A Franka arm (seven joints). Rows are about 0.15 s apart.
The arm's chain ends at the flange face. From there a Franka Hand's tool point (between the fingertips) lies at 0.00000 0.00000 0.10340 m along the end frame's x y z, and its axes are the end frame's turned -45 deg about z.
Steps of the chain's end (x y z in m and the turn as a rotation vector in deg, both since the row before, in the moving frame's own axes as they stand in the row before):
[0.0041 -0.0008 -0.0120 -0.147 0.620 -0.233]
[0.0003 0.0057 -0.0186 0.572 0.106 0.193]
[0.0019 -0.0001 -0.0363 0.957 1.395 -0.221]
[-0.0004 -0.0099 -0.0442 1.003 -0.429 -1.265]
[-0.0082 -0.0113 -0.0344 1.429 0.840 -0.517]
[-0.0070 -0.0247 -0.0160 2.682 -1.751 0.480]
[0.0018 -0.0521 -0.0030 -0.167 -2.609 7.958]
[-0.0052 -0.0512 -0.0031 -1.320 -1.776 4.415]
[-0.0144 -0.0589 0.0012 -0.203 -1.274 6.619]
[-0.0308 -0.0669 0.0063 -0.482 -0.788 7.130]
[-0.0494 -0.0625 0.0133 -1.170 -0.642 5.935]
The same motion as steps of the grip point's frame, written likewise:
[0.0041 0.0033 -0.0120 -0.542 0.334 -0.233]
[-0.0030 0.0036 -0.0186 0.330 0.479 0.193]
[0.0044 0.0018 -0.0363 -0.310 1.663 -0.221]
[0.0074 -0.0091 -0.0442 1.013 0.406 -1.265]
[0.0051 -0.0146 -0.0344 0.416 1.604 -0.517]
[0.0137 -0.0281 -0.0162 3.135 0.658 0.480]
[0.0348 -0.0389 -0.0031 1.727 -1.963 7.958]
[0.0286 -0.0406 -0.0032 0.322 -2.189 4.415]
[0.0297 -0.0533 0.0012 0.757 -1.044 6.619]
[0.0239 -0.0696 0.0063 0.216 -0.898 7.130]
[0.0069 -0.0786 0.0133 -0.373 -1.281 5.935]

